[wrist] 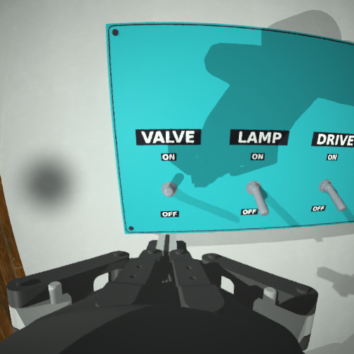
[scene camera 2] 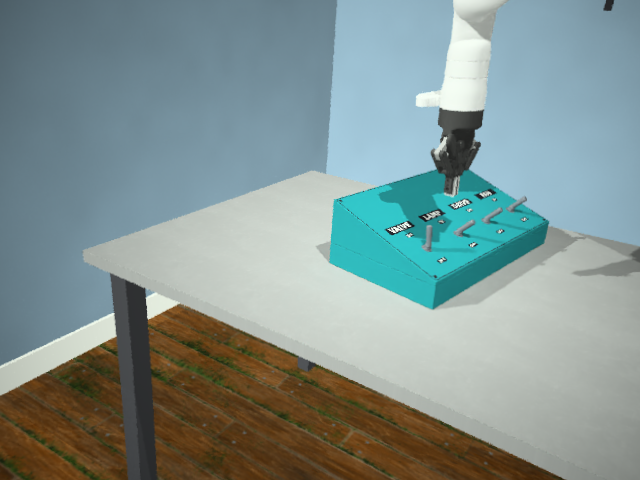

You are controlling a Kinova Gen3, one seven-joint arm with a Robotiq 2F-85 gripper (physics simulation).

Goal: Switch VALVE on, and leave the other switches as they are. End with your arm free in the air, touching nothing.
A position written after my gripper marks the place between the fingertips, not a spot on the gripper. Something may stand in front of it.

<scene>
I see my gripper (scene camera 2: 450, 195) and a teal switch box (wrist: 212, 110).
My gripper shows as well in the wrist view (wrist: 167, 245).
</scene>
